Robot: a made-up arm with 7 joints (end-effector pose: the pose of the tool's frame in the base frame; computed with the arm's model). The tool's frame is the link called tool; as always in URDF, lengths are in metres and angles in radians.
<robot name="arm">
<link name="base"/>
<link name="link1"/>
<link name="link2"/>
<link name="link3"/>
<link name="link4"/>
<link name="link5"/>
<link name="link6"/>
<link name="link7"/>
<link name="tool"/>
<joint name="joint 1" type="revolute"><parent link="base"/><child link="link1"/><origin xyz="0 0 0.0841" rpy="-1.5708 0 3.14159"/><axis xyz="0 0 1"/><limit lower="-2.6" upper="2.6"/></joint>
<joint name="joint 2" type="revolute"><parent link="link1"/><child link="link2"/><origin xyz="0.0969 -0.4 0.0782" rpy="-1.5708 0 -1.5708"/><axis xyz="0 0 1"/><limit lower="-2.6" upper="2.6"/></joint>
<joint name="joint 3" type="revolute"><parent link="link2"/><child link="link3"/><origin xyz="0.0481 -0.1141 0.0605" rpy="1.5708 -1.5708 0"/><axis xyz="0 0 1"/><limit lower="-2.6" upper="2.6"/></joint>
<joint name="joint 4" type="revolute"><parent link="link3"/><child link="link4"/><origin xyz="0.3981 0.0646 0.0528" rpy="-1.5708 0 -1.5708"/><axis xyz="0 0 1"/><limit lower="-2.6" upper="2.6"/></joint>
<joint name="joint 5" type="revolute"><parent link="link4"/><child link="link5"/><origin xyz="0.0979 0.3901 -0.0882" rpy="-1.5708 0 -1.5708"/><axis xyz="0 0 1"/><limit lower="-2.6" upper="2.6"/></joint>
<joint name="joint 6" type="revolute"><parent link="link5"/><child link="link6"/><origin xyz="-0.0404 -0.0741 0.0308" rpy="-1.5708 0 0"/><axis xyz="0 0 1"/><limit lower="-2.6" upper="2.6"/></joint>
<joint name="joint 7" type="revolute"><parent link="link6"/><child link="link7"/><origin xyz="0.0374 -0.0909 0.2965" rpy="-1.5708 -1.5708 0"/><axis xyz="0 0 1"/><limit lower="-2.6" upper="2.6"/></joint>
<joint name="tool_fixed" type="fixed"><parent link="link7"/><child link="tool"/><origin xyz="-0.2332 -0.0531 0.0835" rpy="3.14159 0 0"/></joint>
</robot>
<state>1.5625 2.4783 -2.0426 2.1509 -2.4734 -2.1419 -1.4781</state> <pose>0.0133 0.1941 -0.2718 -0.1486 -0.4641 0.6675 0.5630</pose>
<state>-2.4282 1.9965 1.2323 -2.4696 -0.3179 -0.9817 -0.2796</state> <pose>0.9210 -0.0450 -0.4975 0.4488 0.7746 0.4426 0.0524</pose>
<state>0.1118 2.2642 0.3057 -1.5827 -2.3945 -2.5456 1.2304</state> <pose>-0.7968 0.1576 0.4371 0.7867 -0.2948 0.4518 0.3001</pose>
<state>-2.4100 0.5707 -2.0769 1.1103 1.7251 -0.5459 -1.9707</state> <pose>0.8033 0.4920 0.0275 -0.7078 0.3730 0.5541 0.2298</pose>
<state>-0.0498 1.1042 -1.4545 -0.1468 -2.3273 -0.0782 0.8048</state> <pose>-0.0747 0.1692 0.6259 0.5647 0.3225 0.6445 0.4022</pose>
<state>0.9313 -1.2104 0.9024 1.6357 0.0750 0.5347 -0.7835</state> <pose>-0.1412 0.2423 0.1215 -0.0161 -0.5923 0.0011 0.8056</pose>
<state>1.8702 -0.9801 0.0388 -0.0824 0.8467 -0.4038 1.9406</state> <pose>-0.8129 0.1678 -0.5616 0.6779 -0.5449 -0.0023 0.4935</pose>
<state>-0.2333 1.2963 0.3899 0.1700 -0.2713 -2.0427 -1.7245</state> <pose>-0.2724 0.2424 0.2366 0.7487 -0.6414 0.1670 0.0122</pose>
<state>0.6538 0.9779 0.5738 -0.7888 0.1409 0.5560 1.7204</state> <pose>-0.7336 0.3871 0.2557 0.3195 -0.2137 -0.4138 0.8252</pose>
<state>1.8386 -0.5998 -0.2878 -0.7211 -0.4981 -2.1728 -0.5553</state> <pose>-0.7611 -0.3299 -0.4216 -0.4946 -0.3577 -0.0121 0.7920</pose>
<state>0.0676 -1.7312 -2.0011 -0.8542 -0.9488 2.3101 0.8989</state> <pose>0.2208 -0.2536 0.2692 -0.0471 -0.6862 0.6684 0.2831</pose>
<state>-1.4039 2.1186 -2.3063 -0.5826 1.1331 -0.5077 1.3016</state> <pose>0.0718 -0.1610 -0.2837 -0.9166 0.2856 -0.2731 0.0614</pose>
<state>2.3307 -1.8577 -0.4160 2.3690 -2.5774 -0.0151 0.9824</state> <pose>0.1818 0.0211 -0.4827 -0.9455 0.0628 0.2429 0.2078</pose>
